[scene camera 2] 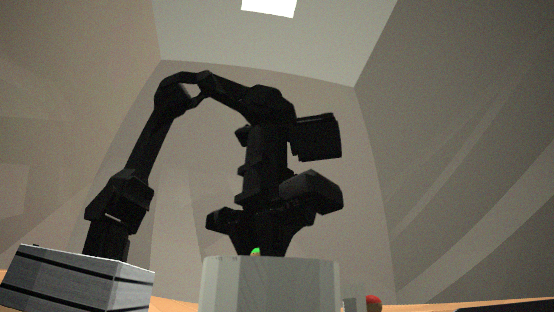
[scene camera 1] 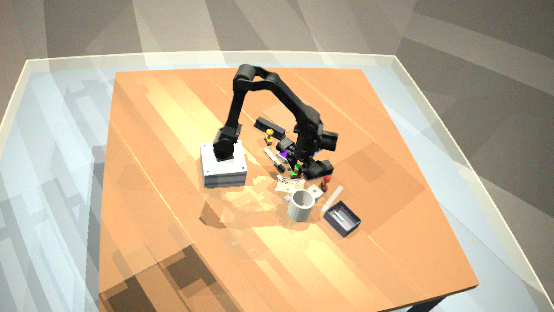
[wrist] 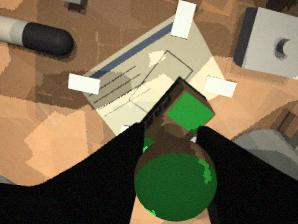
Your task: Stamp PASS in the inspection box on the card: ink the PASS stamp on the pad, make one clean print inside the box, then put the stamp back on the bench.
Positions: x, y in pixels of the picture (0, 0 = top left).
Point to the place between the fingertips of my gripper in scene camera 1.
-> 296, 172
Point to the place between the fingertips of my gripper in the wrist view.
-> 170, 133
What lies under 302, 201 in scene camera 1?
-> A grey cup.
